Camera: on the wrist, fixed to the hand. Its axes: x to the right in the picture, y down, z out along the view.
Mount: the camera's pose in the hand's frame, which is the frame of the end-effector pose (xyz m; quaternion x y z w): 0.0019 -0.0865 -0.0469 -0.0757 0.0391 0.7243 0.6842
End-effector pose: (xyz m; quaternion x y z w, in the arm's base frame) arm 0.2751 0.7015 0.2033 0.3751 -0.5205 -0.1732 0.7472
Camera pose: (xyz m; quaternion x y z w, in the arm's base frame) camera 0.3298 0.6611 0.1322 -0.1702 -0.5855 0.3980 0.6855
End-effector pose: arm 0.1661 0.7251 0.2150 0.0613 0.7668 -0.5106 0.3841
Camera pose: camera 0.0980 0.7227 0.2860 0.5882 0.5339 -0.0107 0.6073
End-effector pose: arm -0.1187 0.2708 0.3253 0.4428 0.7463 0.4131 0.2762
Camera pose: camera -0.1935 0.2320 0.2745 -0.8065 -0.1694 -0.5565 0.1059
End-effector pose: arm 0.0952 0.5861 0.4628 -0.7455 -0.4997 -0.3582 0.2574
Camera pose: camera 0.0023 0.5842 0.4952 -0.8775 0.2352 -0.1256 0.3987
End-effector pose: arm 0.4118 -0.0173 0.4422 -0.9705 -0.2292 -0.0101 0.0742
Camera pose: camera 0.3756 0.0530 0.5007 0.8352 -0.5498 0.0085 0.0064
